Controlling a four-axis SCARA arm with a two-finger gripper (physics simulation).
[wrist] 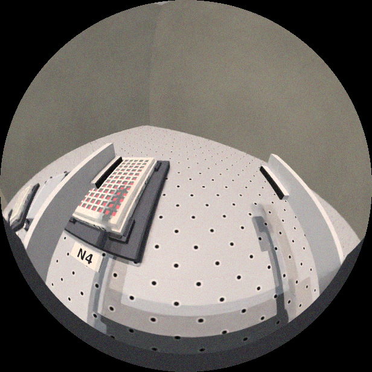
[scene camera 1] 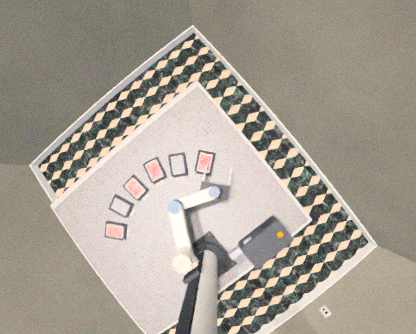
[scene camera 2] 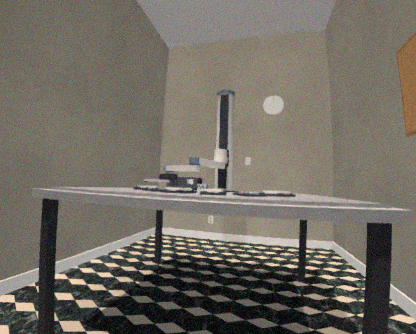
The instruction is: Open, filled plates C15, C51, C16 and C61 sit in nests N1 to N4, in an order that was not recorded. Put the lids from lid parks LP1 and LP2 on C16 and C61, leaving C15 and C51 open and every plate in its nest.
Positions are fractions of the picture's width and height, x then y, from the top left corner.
Note:
In view: a dark grey box (scene camera 1: 0.64,0.73) and a nest N4 (wrist: 0.38,0.58).

